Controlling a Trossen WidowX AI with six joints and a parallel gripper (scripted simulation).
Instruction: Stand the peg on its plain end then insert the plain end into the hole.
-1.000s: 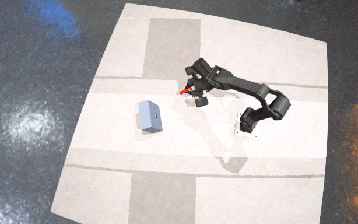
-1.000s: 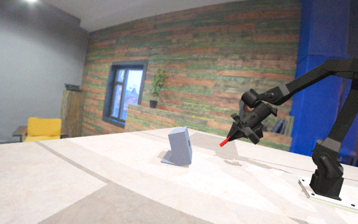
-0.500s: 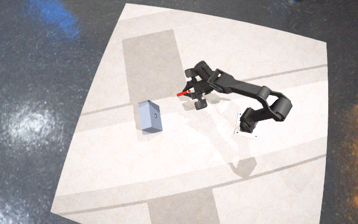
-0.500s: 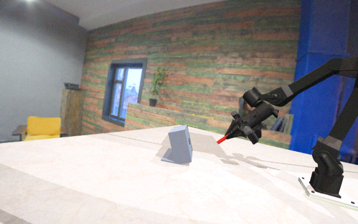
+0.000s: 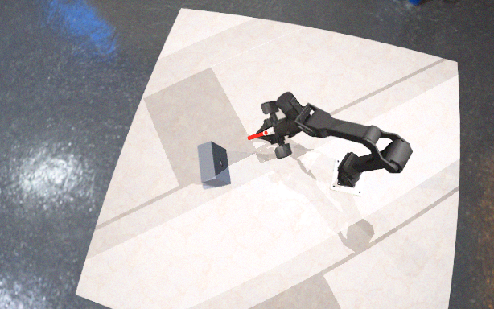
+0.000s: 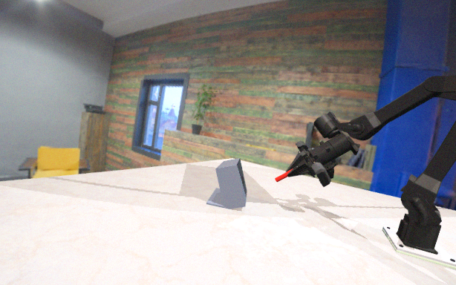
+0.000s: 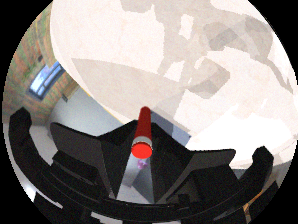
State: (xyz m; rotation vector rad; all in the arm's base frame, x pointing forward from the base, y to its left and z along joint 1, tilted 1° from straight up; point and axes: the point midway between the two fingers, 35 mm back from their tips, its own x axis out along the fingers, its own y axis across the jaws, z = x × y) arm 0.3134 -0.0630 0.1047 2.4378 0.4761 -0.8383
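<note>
Right now the grey sloped panel is 120 mm ahead of my gripper tip, 130 mm to the left of it and 30 mm below it. From my gripper tip the other things lie so: red peg (10 mm behind, 10 mm above); then panel foot (150 mm ahead, 140 mm to the left, 90 mm below).
</note>
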